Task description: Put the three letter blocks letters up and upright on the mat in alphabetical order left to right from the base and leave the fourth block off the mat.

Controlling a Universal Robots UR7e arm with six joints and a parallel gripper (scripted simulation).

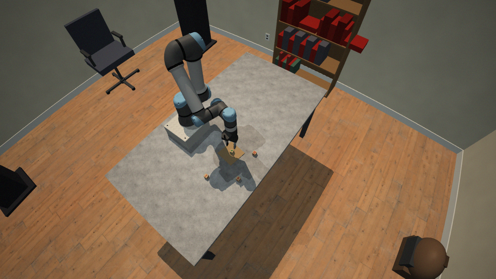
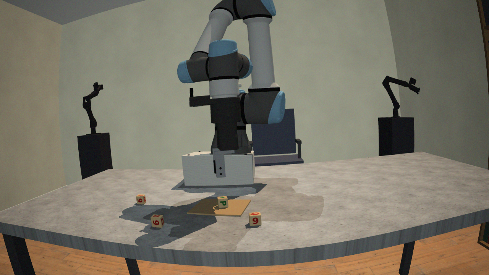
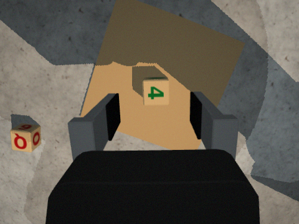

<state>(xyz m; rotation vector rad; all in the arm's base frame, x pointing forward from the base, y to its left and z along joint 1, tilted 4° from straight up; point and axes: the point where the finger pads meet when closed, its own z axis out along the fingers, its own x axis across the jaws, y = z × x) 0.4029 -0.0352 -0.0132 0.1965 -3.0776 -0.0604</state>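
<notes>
The tan mat lies 1 cm to the right of my hand and 11 cm below it. The rest, counted from my hand: X block (15 cm ahead, 15 cm to the right, 10 cm below); then Q block (15 cm ahead, 7 cm to the left, 10 cm below).
</notes>
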